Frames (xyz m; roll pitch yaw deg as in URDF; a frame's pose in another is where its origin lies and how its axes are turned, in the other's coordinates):
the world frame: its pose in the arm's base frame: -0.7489 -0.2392 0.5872 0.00 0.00 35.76
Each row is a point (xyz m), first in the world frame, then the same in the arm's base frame.
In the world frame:
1: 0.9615 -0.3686 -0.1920
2: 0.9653 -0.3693 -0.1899
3: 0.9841 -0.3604 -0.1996
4: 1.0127 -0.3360 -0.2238
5: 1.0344 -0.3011 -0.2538
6: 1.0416 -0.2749 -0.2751
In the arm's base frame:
1: 0.2467 0.0236 0.3952
2: 0.2502 0.0252 0.3973
3: 0.2603 0.0434 0.3876
4: 0.2692 0.0800 0.3634
5: 0.2664 0.1210 0.3334
6: 0.2570 0.1464 0.3121

